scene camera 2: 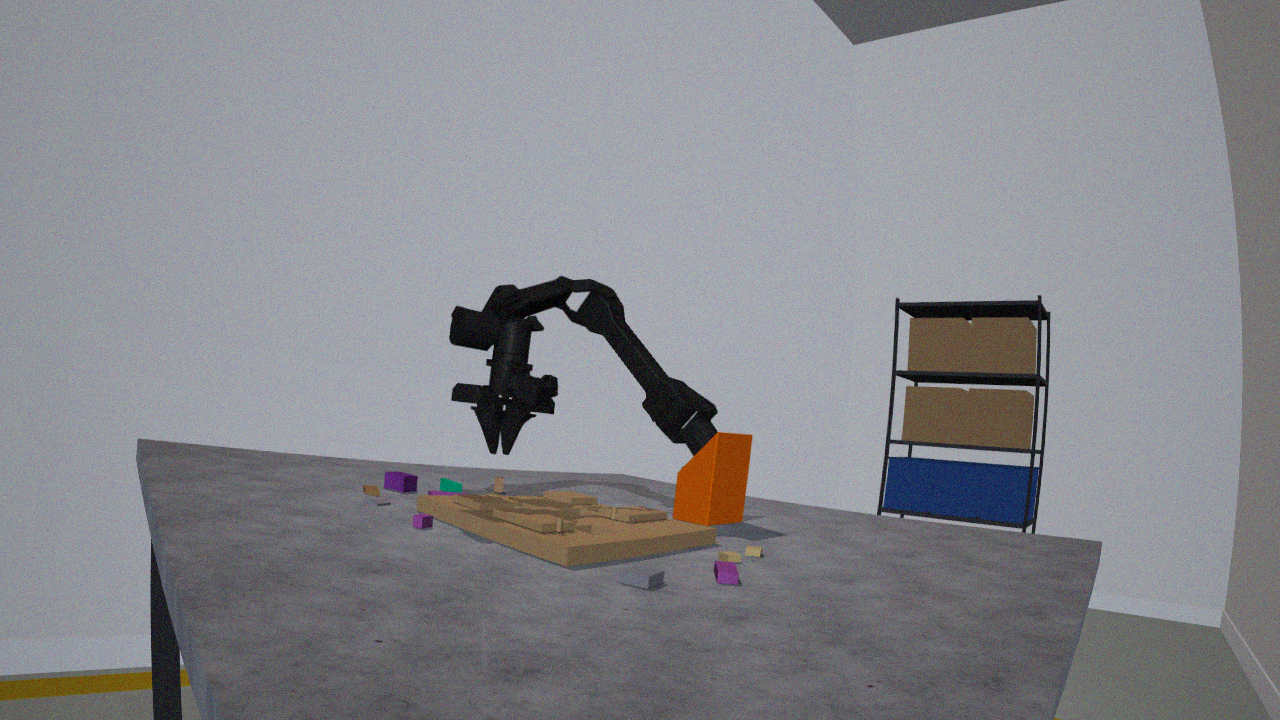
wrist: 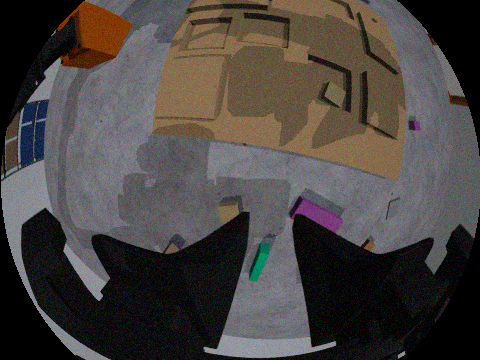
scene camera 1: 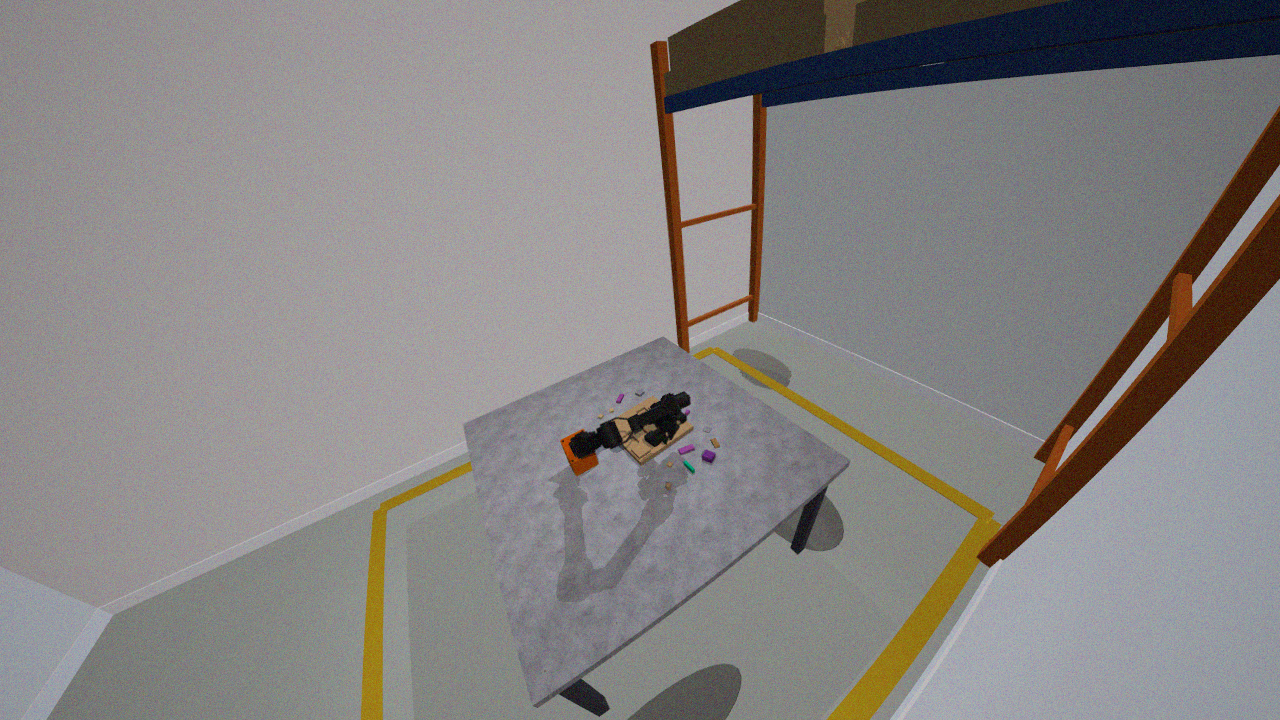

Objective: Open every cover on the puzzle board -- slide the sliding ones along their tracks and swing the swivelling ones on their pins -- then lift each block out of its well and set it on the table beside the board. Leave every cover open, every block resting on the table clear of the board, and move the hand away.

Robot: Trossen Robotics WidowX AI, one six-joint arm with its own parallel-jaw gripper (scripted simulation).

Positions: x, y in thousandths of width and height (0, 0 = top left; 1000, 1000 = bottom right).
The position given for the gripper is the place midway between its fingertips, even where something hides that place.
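Observation:
A tan puzzle board (scene camera 2: 466, 748) appears in the scene, visible also at (wrist: 578, 188) and (scene camera 1: 497, 609). With it is the gripper (scene camera 2: 390, 631), which can be seen at (wrist: 566, 612) too.

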